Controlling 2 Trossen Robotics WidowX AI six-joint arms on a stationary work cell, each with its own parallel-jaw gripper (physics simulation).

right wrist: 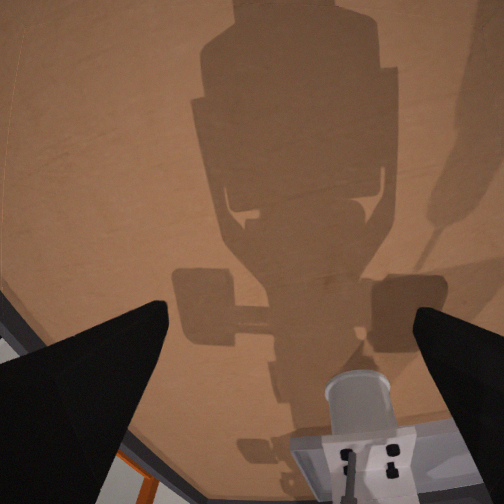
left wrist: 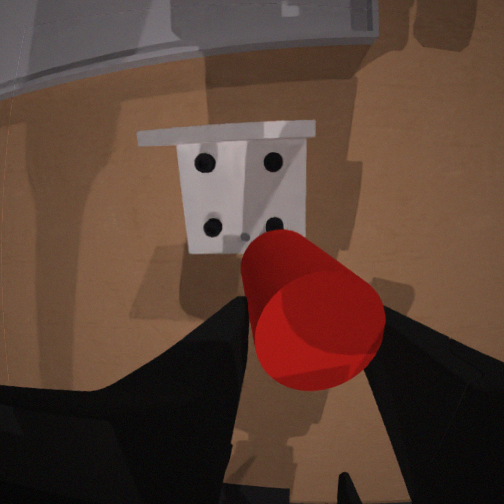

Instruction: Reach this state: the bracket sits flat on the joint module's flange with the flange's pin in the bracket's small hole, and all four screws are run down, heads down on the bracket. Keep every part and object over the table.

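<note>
In the left wrist view the light grey bracket (left wrist: 243, 197) lies flat, with its raised wall (left wrist: 225, 132) along the far side. Four black round spots mark its corners (left wrist: 205, 162); I cannot tell screw heads from bare holes. A small grey pin dot (left wrist: 245, 236) shows near its front edge. My left gripper (left wrist: 315, 320) is shut on a red screwdriver handle (left wrist: 312, 320), whose far end covers part of the front-right spot (left wrist: 274, 223). In the right wrist view the bracket (right wrist: 370, 462) sits by a grey cylinder (right wrist: 358, 400), and a thin grey shaft (right wrist: 350, 477) stands on it. My right gripper (right wrist: 290, 310) is open and empty, high above the table.
A large grey body (left wrist: 190, 35) spans the top edge of the left wrist view, behind the bracket. In the right wrist view a grey plate (right wrist: 440, 460) lies under the bracket, and the table's dark edge (right wrist: 150, 465) runs along the lower left, with an orange bar (right wrist: 145, 487) beyond it.
</note>
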